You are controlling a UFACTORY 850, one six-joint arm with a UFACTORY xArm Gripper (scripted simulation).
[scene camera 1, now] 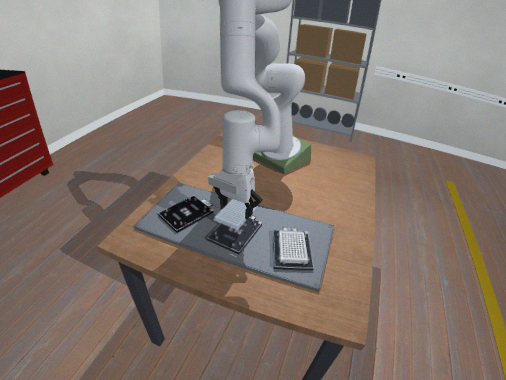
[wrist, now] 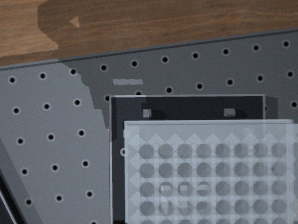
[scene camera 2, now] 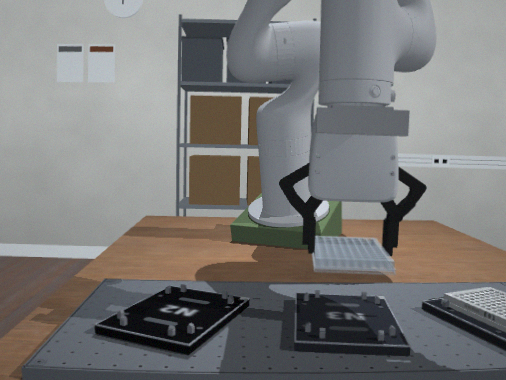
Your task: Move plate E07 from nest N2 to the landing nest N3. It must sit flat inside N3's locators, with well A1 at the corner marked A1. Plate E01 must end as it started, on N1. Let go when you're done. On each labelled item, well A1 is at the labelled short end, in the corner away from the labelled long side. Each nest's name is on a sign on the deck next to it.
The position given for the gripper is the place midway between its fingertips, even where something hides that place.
Observation:
In view: the gripper (scene camera 2: pixel 348 252), a plate (scene camera 2: pixel 333 254), a nest (scene camera 2: pixel 214 311) and a nest (scene camera 2: pixel 379 318).
The plate shows as well in the wrist view (wrist: pixel 153 149). The gripper is seen too in scene camera 1 (scene camera 1: pixel 236 212).

